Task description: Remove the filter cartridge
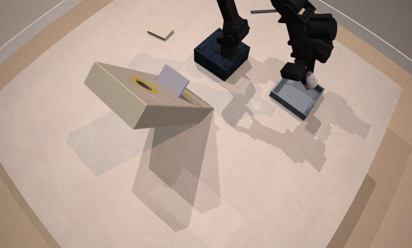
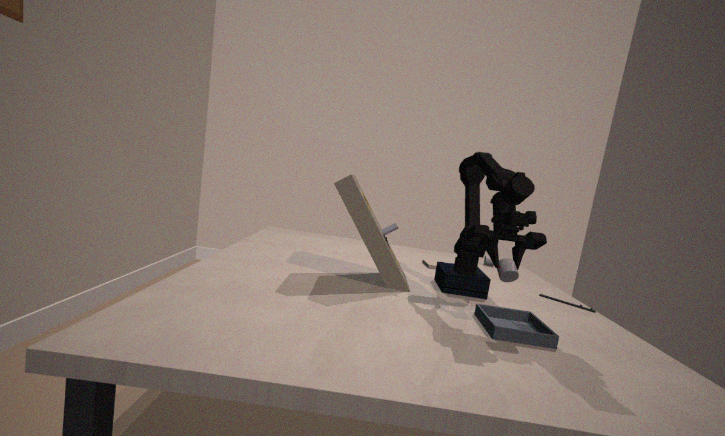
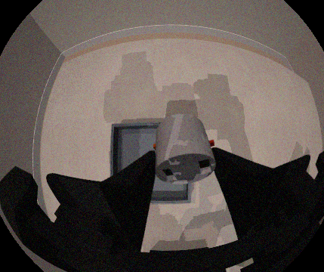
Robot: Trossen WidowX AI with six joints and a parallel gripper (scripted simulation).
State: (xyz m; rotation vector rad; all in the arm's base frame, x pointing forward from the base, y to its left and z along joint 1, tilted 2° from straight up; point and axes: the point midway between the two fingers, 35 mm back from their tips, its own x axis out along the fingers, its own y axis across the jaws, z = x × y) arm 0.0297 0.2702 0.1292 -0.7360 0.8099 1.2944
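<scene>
The filter cartridge is right at my gripper tip. From my gripper tip the other things lie so: tray 5 cm behind, 15 cm below; then service panel 29 cm ahead, 34 cm to the right, 1 cm above.
</scene>
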